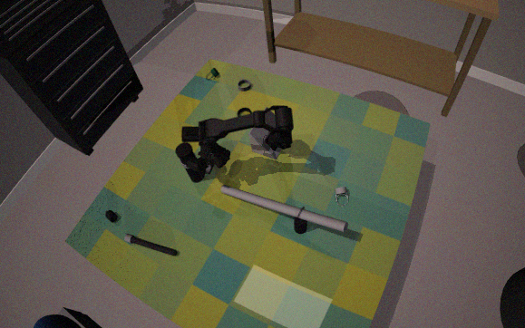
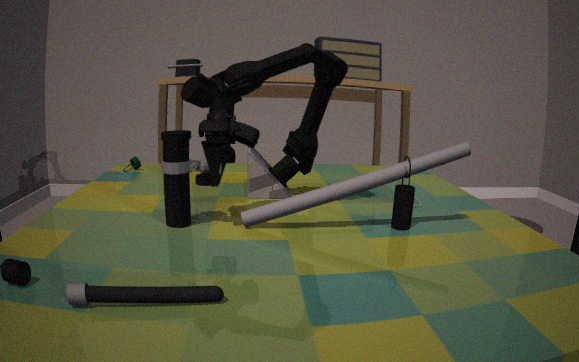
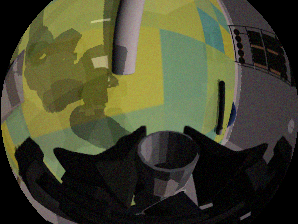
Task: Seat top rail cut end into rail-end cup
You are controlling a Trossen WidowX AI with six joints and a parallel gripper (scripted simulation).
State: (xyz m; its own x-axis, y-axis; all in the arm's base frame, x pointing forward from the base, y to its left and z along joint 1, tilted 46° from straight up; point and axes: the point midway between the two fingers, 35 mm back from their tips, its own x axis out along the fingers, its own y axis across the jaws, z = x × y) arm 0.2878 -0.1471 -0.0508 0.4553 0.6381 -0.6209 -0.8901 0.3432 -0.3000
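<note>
Right now my gripper tip is 20 mm past the rail-end cup, 20 mm to the left of it and 30 mm below it. Also, from my gripper tip: short black post: 10 mm behind, 410 mm to the left; green clip: 590 mm behind, 410 mm to the right, 90 mm below.
</note>
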